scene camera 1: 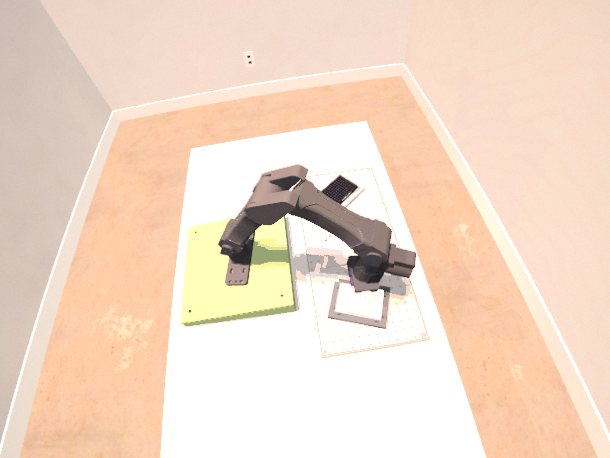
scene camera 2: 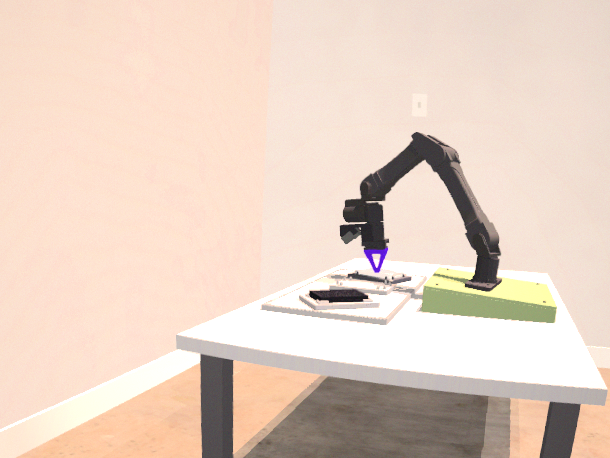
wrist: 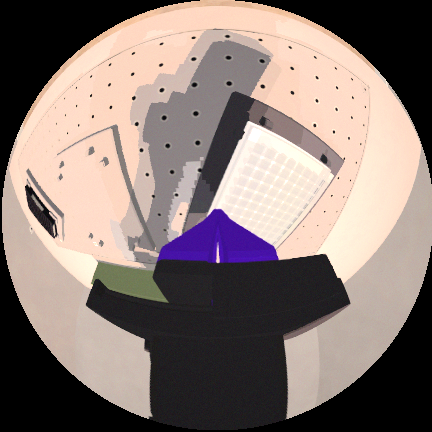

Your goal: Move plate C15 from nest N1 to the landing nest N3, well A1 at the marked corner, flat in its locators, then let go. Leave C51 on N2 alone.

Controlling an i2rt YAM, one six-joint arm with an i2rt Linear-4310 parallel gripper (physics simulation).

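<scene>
A white well plate [scene camera 1: 360,304] [scene camera 2: 387,275] [wrist: 280,185] lies in a dark nest [scene camera 1: 382,324] [scene camera 2: 400,280] [wrist: 220,145]. A black plate [scene camera 1: 340,189] [scene camera 2: 337,295] [wrist: 42,212] lies on a white nest [scene camera 2: 350,304]. A pale nest [scene camera 2: 360,286] [wrist: 90,185] with small pins stands between them, empty. Labels are not readable, so I cannot tell which plate is C15 or C51. My gripper [scene camera 2: 376,271] [wrist: 217,214] is shut and empty, tips down, low at the white plate's lower left edge in the wrist view. Contact is unclear, and so is the plate's seating. The fingertips are hidden in scene camera 1.
The nests stand on a perforated pale board [scene camera 1: 345,345] [scene camera 2: 300,310] [wrist: 315,82] on the white table [scene camera 1: 300,400] [scene camera 2: 400,350]. The arm's green base block [scene camera 1: 210,280] [scene camera 2: 480,305] [wrist: 127,282] stands beside it. The arm spans above the board and shades part of it.
</scene>
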